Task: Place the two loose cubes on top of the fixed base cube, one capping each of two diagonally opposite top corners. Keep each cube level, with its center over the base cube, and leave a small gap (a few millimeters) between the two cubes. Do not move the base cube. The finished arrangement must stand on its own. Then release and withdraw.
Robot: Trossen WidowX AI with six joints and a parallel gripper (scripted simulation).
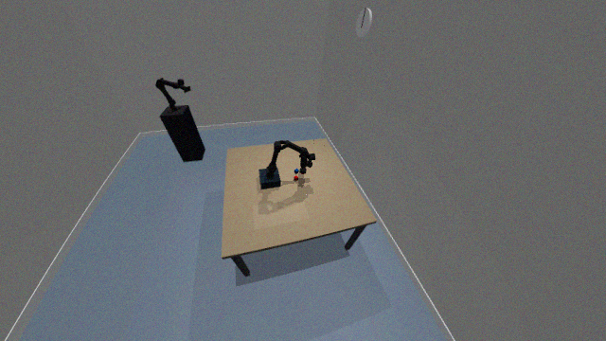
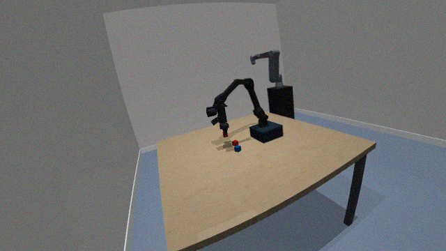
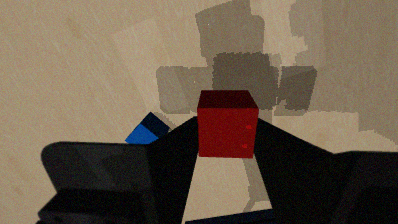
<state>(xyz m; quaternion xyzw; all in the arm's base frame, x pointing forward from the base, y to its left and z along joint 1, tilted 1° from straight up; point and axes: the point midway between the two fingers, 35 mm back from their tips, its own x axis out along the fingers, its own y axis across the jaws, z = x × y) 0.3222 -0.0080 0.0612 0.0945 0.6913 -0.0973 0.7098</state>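
My gripper tip is now 40 mm past the blue base cube, 110 mm to the right of it and 90 mm above it.
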